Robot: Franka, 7 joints.
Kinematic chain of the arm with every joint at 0, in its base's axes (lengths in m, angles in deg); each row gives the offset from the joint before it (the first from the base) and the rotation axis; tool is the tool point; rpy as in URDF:
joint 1: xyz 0 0 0.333 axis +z
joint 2: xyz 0 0 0 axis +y
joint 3: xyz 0 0 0.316 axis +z
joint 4: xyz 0.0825 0 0 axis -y
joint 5: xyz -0.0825 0 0.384 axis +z
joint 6: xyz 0 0 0 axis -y
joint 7: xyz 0.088 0 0 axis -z
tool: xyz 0 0 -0.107 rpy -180 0 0
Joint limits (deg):
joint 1: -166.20..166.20
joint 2: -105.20..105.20
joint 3: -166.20..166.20
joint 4: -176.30..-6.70
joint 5: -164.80..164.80
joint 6: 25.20..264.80
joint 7: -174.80..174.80
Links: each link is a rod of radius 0.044 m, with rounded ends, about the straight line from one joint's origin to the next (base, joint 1, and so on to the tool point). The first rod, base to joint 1, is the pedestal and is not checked.
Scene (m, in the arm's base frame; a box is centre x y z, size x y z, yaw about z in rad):
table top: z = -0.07
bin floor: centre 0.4 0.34 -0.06 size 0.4 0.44 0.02 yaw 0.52
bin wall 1: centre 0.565 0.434 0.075 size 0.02 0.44 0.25 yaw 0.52
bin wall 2: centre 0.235 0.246 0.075 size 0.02 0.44 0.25 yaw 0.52
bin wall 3: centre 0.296 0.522 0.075 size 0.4 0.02 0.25 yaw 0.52
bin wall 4: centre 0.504 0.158 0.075 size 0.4 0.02 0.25 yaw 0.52
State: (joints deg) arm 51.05 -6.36 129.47 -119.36 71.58 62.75 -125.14
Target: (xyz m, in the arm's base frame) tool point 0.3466 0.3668 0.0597
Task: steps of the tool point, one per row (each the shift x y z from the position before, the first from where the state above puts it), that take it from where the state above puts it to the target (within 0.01 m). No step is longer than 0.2 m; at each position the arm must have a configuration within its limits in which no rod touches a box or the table.
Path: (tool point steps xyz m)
1: -0.0142 0.1812 0.0254
2: 0.0525 0.1763 0.0147
3: 0.1126 0.1471 0.0006
4: 0.1573 0.0977 -0.0151
5: 0.1801 0.0348 -0.0308
6: 0.1776 -0.0324 -0.0444
7: 0.1504 -0.0944 -0.0544
8: 0.0200 0.0052 -0.0810
9: 0.0009 0.0008 -0.0926
10: -0.0208 -0.0060 -0.0993

